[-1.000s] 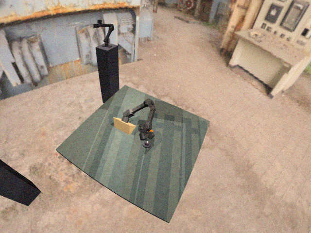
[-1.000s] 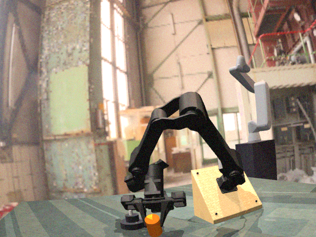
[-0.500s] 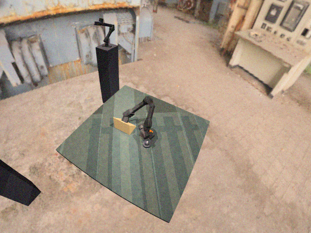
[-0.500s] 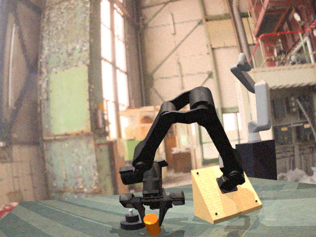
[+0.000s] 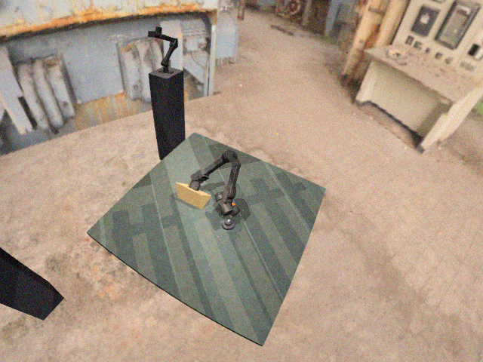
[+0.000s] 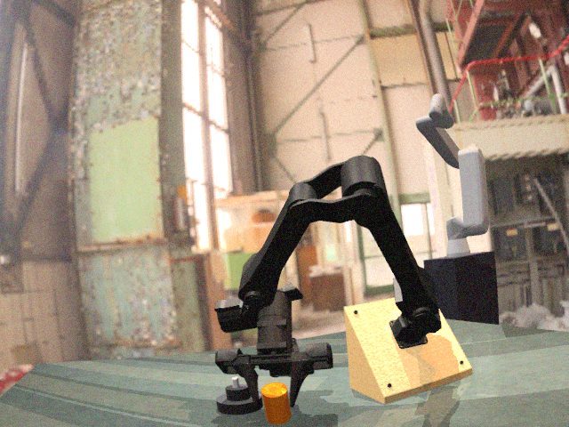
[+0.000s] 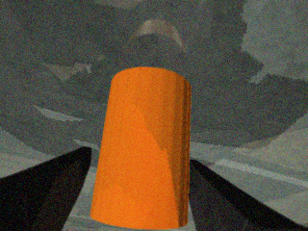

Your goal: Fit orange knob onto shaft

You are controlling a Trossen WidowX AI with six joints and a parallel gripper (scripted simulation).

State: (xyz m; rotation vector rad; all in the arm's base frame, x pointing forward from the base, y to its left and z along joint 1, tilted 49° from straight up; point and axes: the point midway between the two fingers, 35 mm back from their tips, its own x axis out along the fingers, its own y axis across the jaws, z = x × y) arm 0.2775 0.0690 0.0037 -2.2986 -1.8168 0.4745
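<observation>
The orange knob is 10 mm behind my gripper tip, 10 mm to the right of it and 10 mm above it. The rest, counted from my gripper tip: dark round pedestal (40 mm ahead, 130 mm to the right).
</observation>
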